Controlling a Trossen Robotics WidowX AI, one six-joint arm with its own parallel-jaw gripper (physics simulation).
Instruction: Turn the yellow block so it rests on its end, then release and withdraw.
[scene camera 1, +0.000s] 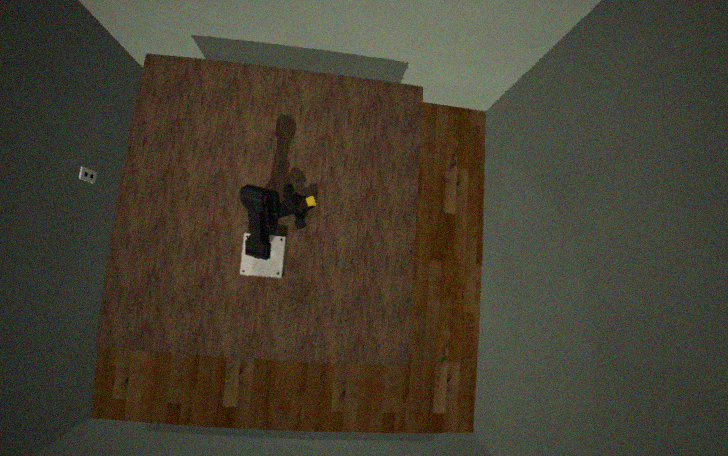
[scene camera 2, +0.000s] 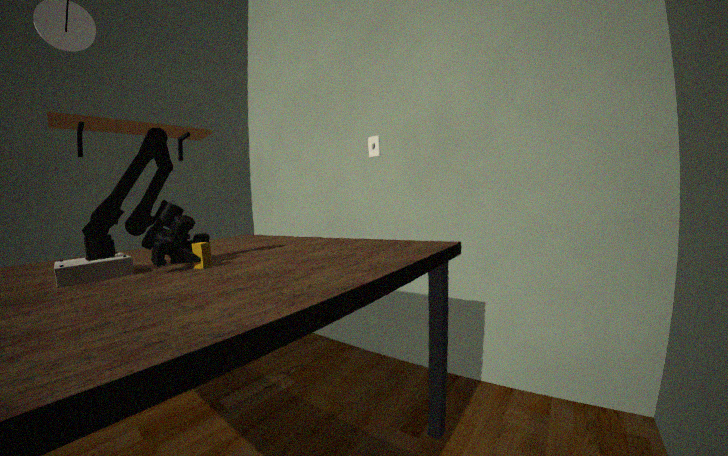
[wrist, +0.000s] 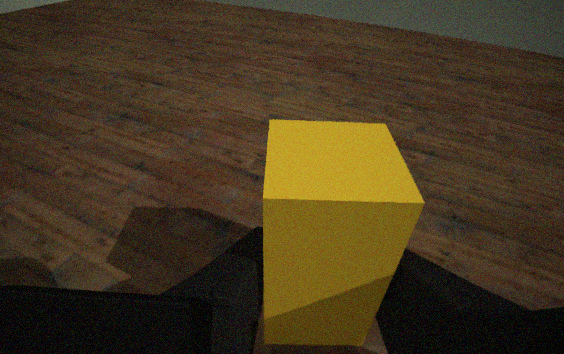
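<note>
The yellow block (scene camera 1: 310, 201) (scene camera 2: 202, 254) (wrist: 335, 240) is upright, its long side vertical, in scene camera 2. Its lower end is at the table top or very close to it; whether it touches cannot be told. My gripper (scene camera 2: 199, 252) (wrist: 314, 241) is shut on the yellow block, with one dark finger on each side of it in the wrist view. The gripper reaches the block from the arm's side, low over the table. The fingertips are partly hidden by the block in the wrist view, and the block's far sides do not show there.
The arm's white base plate (scene camera 1: 263, 268) (scene camera 2: 94, 272) is fixed on the brown table (scene camera 1: 343, 300) (scene camera 2: 241, 300). A wooden shelf (scene camera 2: 123, 127) is on the wall behind the arm. A round lamp (scene camera 2: 64, 26) hangs at the upper left in scene camera 2.
</note>
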